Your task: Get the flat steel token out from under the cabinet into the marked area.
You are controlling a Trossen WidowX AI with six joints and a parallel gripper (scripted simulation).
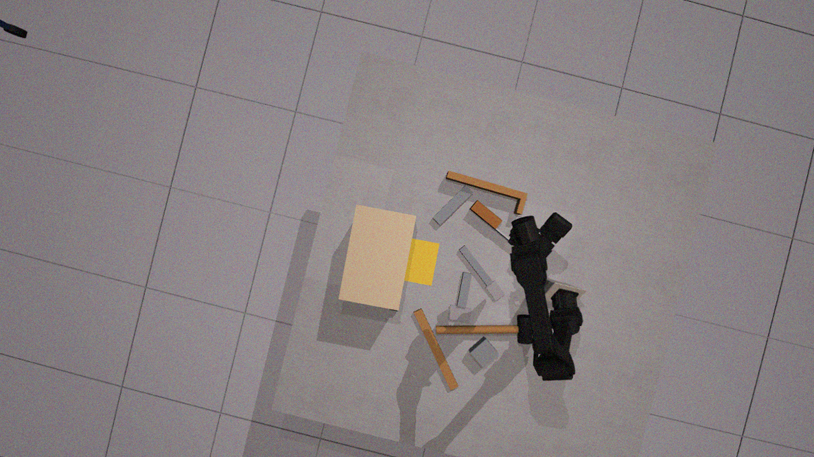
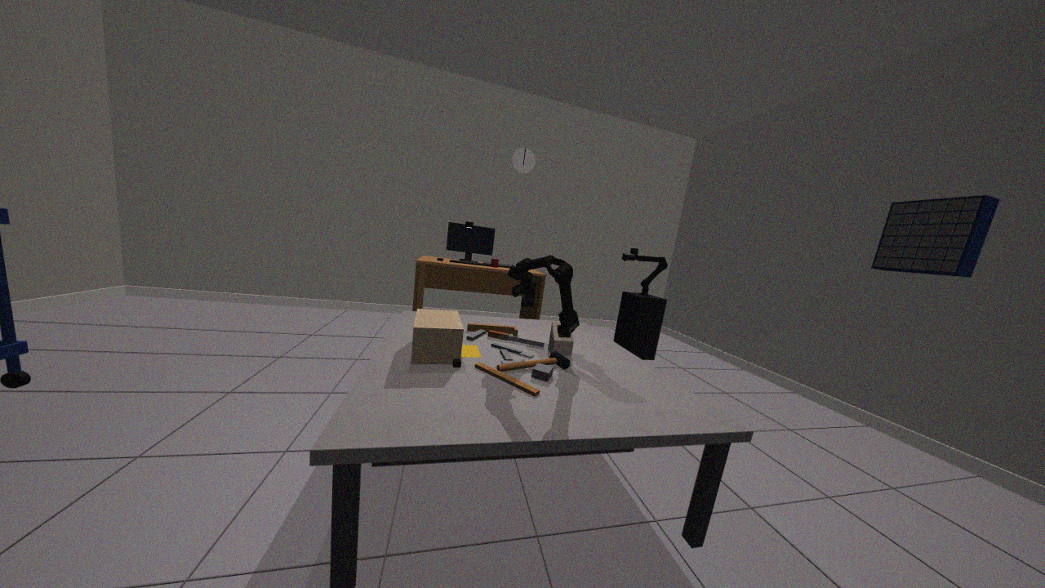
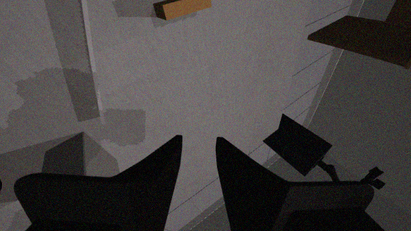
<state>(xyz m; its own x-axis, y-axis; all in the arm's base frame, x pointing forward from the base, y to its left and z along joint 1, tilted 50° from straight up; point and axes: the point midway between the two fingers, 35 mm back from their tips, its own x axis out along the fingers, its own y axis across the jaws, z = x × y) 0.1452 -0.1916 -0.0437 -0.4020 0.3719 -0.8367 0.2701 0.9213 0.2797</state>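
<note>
Now: the grey bar 270 mm ahead of my gripper tip, 190 mm below it and 40 mm to the right of it. Also, from my gripper tip: grey l-shaped bracket (280 mm to the left, 200 mm below, 160 mm ahead); then grey block (430 mm to the left, 190 mm below, 50 mm ahead); then wooden stick (460 mm to the left, 210 mm ahead, 200 mm below).
</note>
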